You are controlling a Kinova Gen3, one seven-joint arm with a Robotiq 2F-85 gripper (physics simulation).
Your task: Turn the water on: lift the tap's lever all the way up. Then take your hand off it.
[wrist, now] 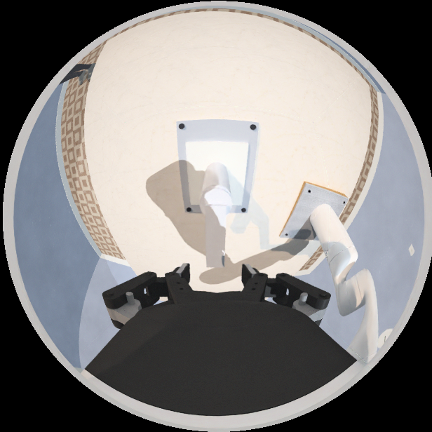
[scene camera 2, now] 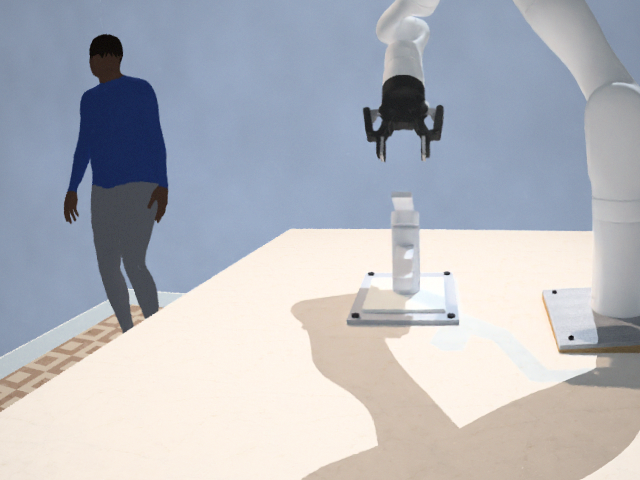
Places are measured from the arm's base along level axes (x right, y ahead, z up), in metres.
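Pixels of known places: gripper, fingertip midpoint: [scene camera 2: 403, 158]; arm's base, link origin: [scene camera 2: 619, 305].
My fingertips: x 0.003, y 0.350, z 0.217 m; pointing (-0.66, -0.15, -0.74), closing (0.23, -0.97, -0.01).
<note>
Ahead of a thing's pixels: the offset from my fingertips to its middle. "spot": to the spot under its first point.
The pale tap @[spot: dy -0.021, dx -0.073, dz -0.156 m] [scene camera 2: 405, 268] [wrist: 216, 177] stands upright on its square base plate @[spot: dy -0.023, dx -0.094, dz -0.232 m] [scene camera 2: 403, 321] [wrist: 182, 150]. Its flat lever @[dy -0.003, dx -0.018, dz -0.068 m] [scene camera 2: 402, 201] [wrist: 215, 240] slants upward, and its end rises above the top of the tap body in scene camera 2. In the wrist view the lever reaches toward the fingers. My gripper [scene camera 2: 403, 159] [wrist: 215, 272] is open and empty. In scene camera 2 it hangs above the lever with a visible gap, the fingers pointing down. The lever's end touches neither finger.
The robot's base plate [scene camera 2: 573, 320] [wrist: 300, 212] is on the table to the right of the tap, with the arm's white lower column [scene camera 2: 615, 258] rising from it. A person in a blue jumper [scene camera 2: 124, 134] stands beyond the table's left edge. The arm's shadow crosses the table.
</note>
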